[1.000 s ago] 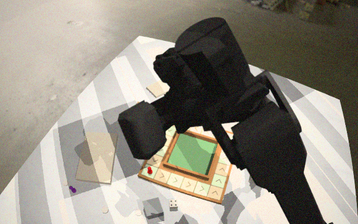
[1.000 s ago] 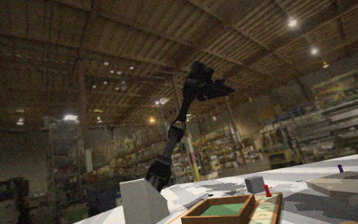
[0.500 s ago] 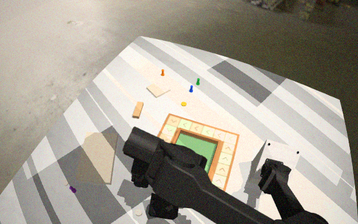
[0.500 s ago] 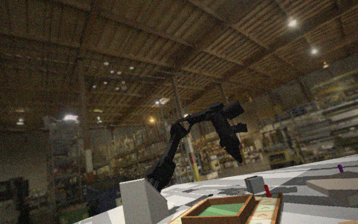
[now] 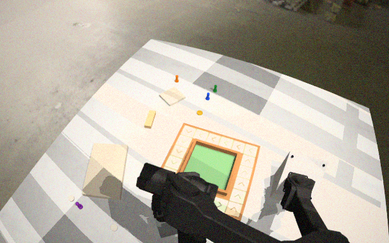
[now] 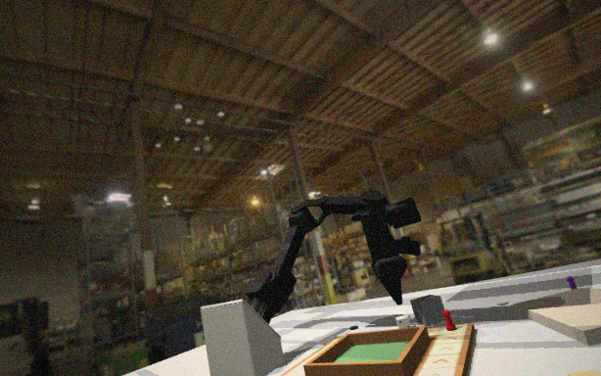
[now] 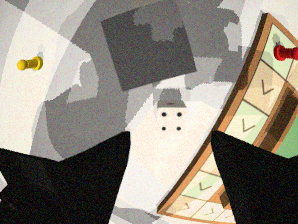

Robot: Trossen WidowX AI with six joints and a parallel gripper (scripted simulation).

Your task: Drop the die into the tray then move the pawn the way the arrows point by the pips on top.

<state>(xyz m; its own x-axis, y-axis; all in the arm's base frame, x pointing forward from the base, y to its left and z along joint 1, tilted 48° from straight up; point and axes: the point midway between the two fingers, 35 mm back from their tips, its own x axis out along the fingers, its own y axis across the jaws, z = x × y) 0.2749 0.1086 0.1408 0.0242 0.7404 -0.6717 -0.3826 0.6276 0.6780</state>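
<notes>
Right now the white die is 4 cm below my gripper tip. Round my gripper tip: grey block (5 cm ahead, 4 cm to the left, 3 cm below); then red pawn (11 cm ahead, 8 cm to the right, 3 cm below); then green dice tray (20 cm to the right, 5 cm below, 1 cm behind).
</notes>
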